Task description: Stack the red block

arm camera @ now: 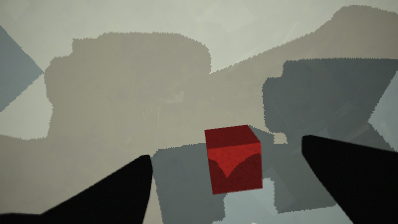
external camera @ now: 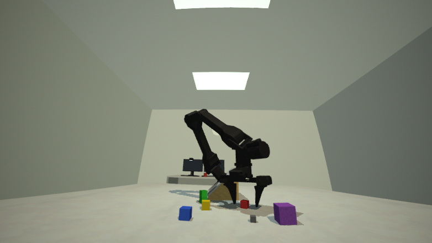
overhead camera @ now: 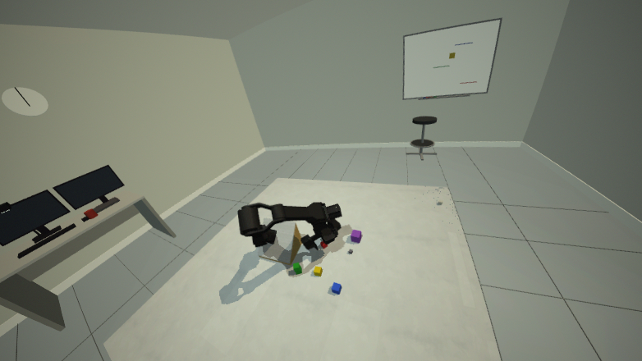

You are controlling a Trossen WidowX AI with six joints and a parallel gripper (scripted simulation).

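My gripper tip is 140 mm to the left of the yellow block, 20 mm short of it and 10 mm below it. Also, from my gripper tip: small grey cube 130 mm ahead, 10 mm to the right; purple block 140 mm ahead, 70 mm to the left, 10 mm above; red block right at my gripper tip.
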